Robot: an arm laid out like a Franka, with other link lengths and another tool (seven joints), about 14 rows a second.
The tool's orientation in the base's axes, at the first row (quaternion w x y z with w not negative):
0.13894 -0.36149 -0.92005 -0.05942
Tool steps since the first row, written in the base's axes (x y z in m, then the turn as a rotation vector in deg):
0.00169 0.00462 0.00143 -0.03 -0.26 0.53
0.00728 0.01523 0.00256 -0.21 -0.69 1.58
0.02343 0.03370 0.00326 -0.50 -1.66 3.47
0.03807 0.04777 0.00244 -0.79 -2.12 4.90
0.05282 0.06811 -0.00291 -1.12 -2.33 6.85
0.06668 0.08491 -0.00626 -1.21 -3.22 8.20
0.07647 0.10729 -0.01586 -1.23 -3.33 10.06
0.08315 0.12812 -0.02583 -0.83 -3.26 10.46
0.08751 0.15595 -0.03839 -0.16 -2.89 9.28
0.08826 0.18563 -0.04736 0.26 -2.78 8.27
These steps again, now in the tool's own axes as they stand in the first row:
0.00224 0.00454 -0.00075 0.01 -0.21 -0.55
0.00555 0.01613 -0.00080 0.17 -0.63 -1.61
0.00643 0.04066 -0.00102 0.31 -1.52 -3.55
0.00506 0.06092 -0.00040 0.64 -2.05 -4.95
0.00634 0.08581 0.00583 1.32 -2.41 -6.79
0.00653 0.10752 0.00960 1.21 -3.11 -8.24
0.01133 0.13048 0.02138 1.71 -3.19 -10.04
0.01719 0.15018 0.03384 1.59 -2.86 -10.49
0.02843 0.17340 0.05074 1.01 -2.14 -9.43
0.04448 0.19555 0.06537 0.48 -1.78 -8.53

